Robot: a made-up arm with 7 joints. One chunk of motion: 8 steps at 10 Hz.
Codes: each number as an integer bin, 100 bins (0 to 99) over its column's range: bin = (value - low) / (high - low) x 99, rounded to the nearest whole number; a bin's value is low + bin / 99 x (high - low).
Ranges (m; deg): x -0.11..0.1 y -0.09..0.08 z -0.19..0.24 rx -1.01..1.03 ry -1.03..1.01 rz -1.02..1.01
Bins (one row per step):
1: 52 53 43 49 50 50
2: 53 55 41 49 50 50
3: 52 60 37 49 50 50
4: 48 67 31 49 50 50
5: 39 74 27 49 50 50
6: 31 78 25 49 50 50
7: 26 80 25 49 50 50
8: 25 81 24 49 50 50
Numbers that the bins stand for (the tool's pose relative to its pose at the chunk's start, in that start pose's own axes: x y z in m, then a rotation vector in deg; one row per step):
1: 0.0003 0.0010 -0.0032 0.00 0.00 0.01
2: 0.0024 0.0044 -0.0119 0.00 0.00 0.01
3: 0.0003 0.0130 -0.0293 0.00 0.00 0.01
4: -0.0082 0.0251 -0.0554 0.00 0.00 0.01
5: -0.0273 0.0371 -0.0727 0.00 0.00 0.01
6: -0.0442 0.0439 -0.0814 0.00 0.00 0.01
7: -0.0548 0.0474 -0.0814 0.00 0.00 0.01
8: -0.0570 0.0491 -0.0858 0.00 0.00 0.01

